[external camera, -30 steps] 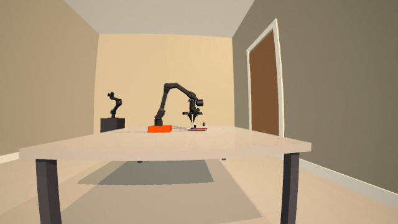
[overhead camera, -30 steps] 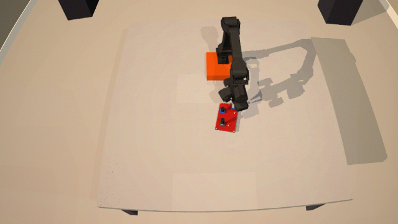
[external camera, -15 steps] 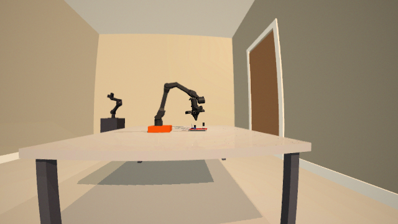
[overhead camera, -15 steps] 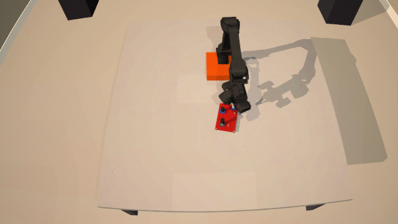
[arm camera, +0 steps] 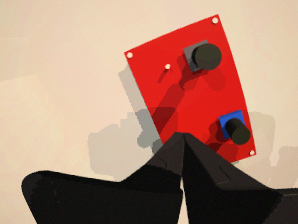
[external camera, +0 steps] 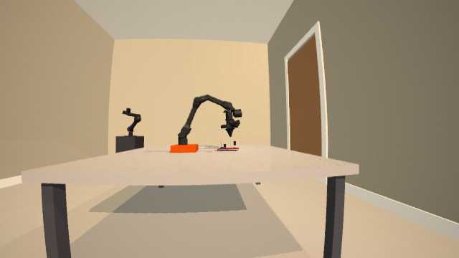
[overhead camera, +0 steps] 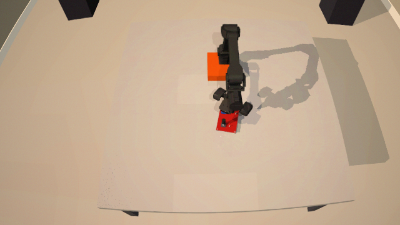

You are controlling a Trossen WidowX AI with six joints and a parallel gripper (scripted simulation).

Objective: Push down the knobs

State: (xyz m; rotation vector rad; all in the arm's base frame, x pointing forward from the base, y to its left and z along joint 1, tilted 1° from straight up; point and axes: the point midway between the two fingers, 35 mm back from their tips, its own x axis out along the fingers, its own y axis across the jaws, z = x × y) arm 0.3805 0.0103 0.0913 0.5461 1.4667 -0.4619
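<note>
Now: gripper tip 30 mm short of the black knob, 40 mm to the left of it and 50 mm above it. The rest, counted from my gripper tip: blue potentiometer (70 mm behind, 20 mm to the left, 70 mm below); grey potentiometer (30 mm ahead, 40 mm to the right, 60 mm below).
</note>
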